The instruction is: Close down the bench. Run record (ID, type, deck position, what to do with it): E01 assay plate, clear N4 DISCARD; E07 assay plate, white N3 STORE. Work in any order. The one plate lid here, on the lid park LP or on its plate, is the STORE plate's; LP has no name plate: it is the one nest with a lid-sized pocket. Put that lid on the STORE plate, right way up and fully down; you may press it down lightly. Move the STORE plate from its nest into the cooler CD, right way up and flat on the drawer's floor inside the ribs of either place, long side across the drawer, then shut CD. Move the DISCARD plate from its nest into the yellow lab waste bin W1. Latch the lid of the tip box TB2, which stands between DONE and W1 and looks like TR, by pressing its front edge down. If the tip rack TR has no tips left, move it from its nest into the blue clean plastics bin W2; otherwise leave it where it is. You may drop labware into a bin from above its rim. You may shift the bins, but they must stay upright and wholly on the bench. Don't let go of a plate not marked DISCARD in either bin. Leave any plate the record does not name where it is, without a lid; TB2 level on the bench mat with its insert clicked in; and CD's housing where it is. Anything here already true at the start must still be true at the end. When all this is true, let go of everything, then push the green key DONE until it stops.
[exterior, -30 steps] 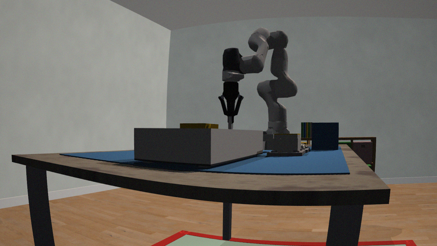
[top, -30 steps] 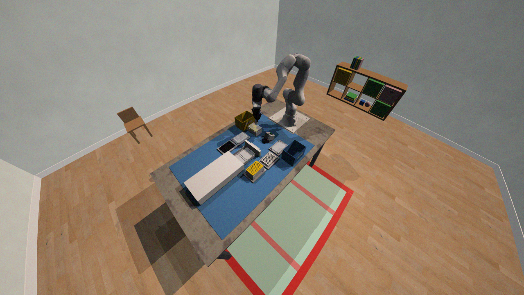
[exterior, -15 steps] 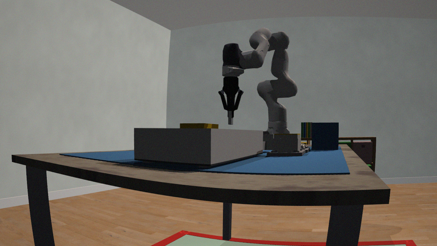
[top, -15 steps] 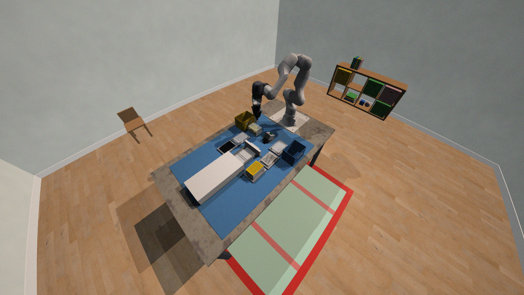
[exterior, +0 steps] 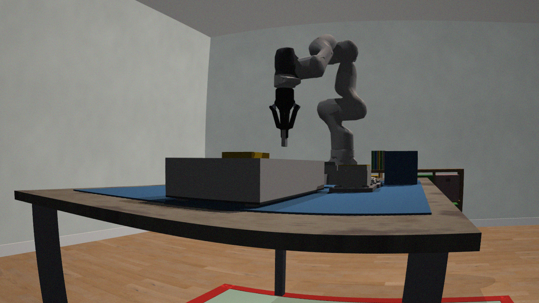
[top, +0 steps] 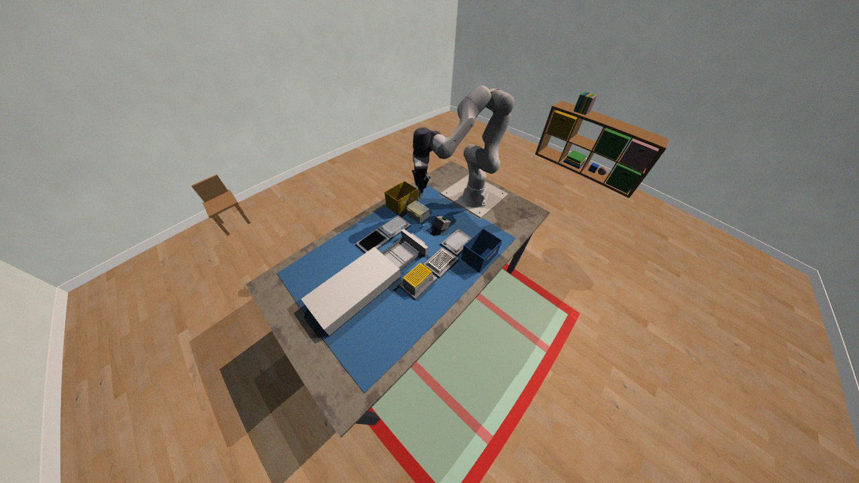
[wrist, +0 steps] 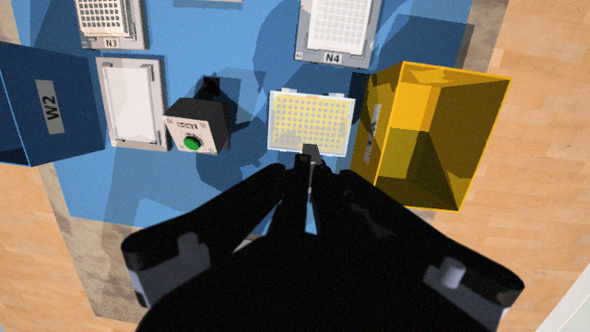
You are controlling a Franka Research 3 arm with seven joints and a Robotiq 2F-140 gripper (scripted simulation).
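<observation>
My gripper is now 32 cm to the right of the plate lid, 16 cm above it and 9 cm short of it. From my hand the other things lie so: tip box TB2: 13 cm below, 3 cm ahead; then yellow insert: 12 cm below, 3 cm ahead; then TB2 lid: 12 cm below, 3 cm ahead.
</observation>
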